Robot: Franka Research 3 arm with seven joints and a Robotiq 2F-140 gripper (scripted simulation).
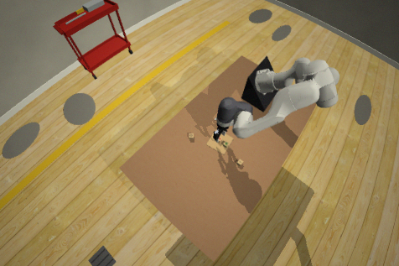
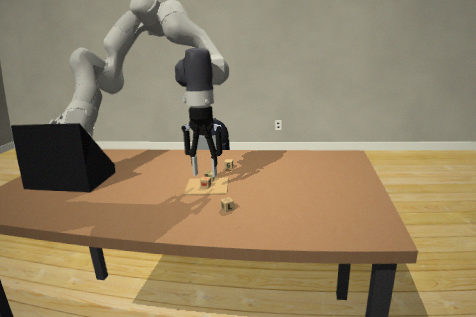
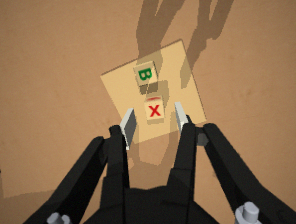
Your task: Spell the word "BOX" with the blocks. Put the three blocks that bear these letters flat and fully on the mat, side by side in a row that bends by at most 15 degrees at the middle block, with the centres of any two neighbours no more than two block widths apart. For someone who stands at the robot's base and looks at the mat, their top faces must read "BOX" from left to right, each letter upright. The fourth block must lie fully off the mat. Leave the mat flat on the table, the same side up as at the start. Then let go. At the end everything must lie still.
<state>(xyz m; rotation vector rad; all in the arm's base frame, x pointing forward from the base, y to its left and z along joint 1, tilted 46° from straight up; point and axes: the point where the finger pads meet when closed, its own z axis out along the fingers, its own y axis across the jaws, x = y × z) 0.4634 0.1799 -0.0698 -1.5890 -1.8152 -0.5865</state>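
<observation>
Now: hand 10 mm to the right of the tan mat and 70 mm above it. Round my hand: O block: 130 mm ahead, 140 mm to the right, 60 mm below.
</observation>
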